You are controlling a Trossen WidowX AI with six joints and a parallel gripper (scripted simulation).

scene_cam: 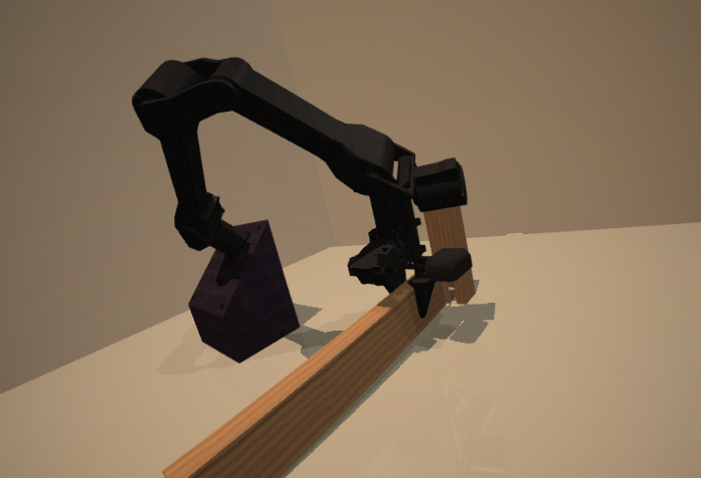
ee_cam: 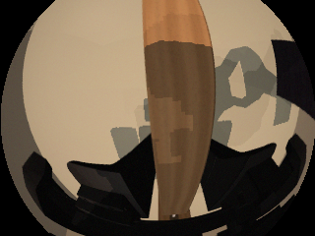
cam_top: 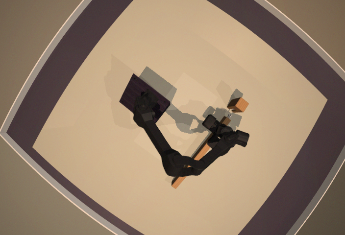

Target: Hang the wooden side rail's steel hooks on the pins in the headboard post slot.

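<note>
Now: the headboard post 15 cm to the left of my gripper tip, 4 cm above it and 2 cm behind it.
</note>
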